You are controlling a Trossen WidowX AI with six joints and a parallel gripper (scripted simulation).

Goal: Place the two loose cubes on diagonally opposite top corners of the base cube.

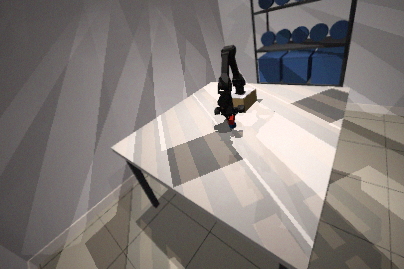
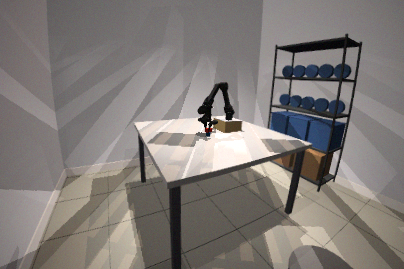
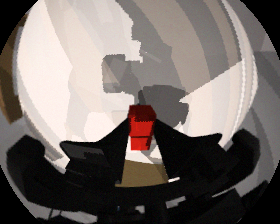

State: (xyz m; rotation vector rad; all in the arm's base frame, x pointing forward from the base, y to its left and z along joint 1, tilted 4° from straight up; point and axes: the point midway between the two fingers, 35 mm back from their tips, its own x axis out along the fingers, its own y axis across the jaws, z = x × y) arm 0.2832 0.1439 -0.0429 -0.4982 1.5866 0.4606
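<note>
Right now my gripper tip is 4 cm above the blue cube, 1 cm to the left of it and 1 cm past it.
</note>
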